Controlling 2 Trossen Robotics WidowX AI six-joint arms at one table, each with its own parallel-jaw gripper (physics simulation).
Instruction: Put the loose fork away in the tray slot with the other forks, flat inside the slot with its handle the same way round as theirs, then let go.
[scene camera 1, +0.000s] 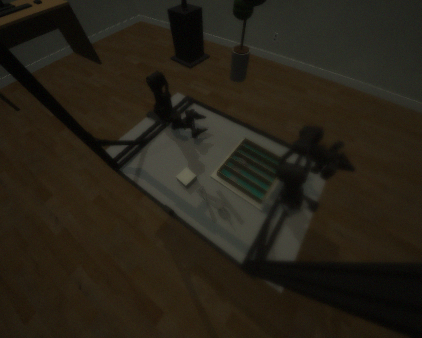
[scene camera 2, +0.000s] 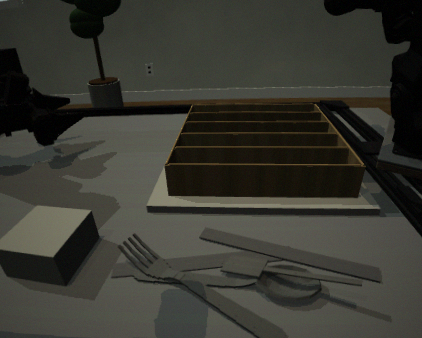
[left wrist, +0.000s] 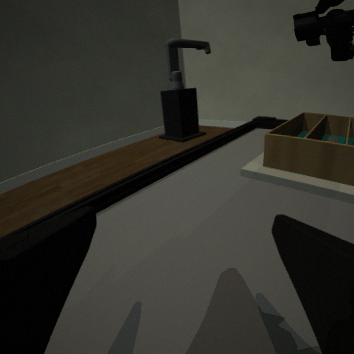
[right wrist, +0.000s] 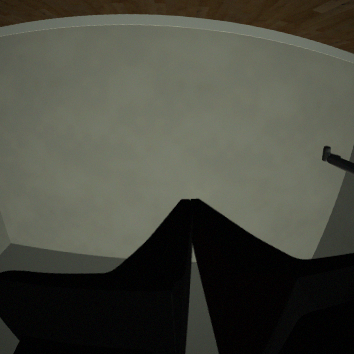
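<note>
The loose grey fork (scene camera 2: 161, 270) lies at the front in scene camera 2, tines toward the upper left, handle toward the lower right, across other flat cutlery. The wooden slotted tray (scene camera 1: 240, 187) (scene camera 2: 265, 181) (left wrist: 300, 152) has teal-floored slots. Its slot contents are hidden in scene camera 2 and too dark and blurred to identify in scene camera 1. My left gripper (scene camera 1: 205, 124) (scene camera 2: 75, 108) (left wrist: 186, 220) is open and empty above the table, away from fork and tray. My right gripper (scene camera 1: 353, 168) (right wrist: 189, 207) is shut and empty, raised beyond the tray's right side.
A strip-like piece (scene camera 2: 290, 254), a spoon (scene camera 2: 290, 291) and other cutlery lie beside and under the fork. A pale block (scene camera 1: 186, 177) (scene camera 2: 50, 232) stands left of them. The tray sits on a pale board (scene camera 2: 265, 206). Dark rails edge the table.
</note>
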